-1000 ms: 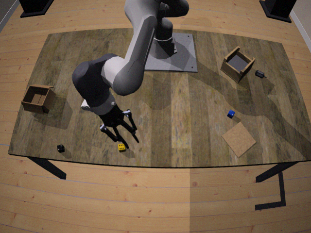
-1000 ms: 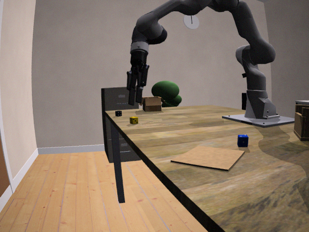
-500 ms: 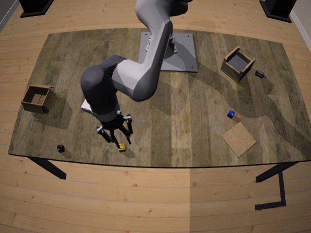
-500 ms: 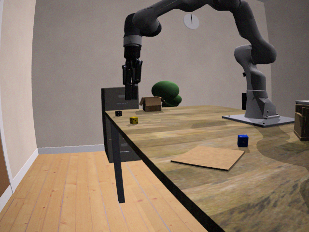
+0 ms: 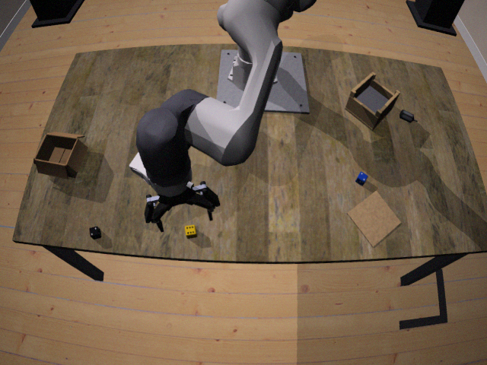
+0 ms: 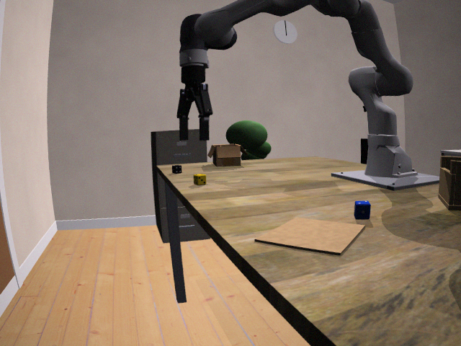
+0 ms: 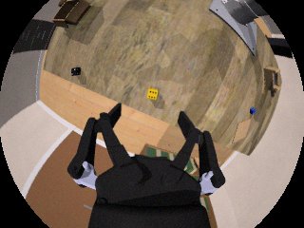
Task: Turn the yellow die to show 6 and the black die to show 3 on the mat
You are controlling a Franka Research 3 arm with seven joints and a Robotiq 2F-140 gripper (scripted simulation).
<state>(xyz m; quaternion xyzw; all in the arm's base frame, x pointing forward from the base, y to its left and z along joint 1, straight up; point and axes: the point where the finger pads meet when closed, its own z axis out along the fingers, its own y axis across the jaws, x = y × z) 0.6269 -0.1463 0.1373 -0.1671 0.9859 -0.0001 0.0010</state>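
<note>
Now: the yellow die 140 mm below my hand and 20 mm behind it. Round my hand: cardboard box (510 mm to the right, 230 mm behind, 110 mm below); blue die (520 mm to the left, 230 mm behind, 140 mm below); black die (310 mm to the right, 140 mm below, 20 mm ahead).
</note>
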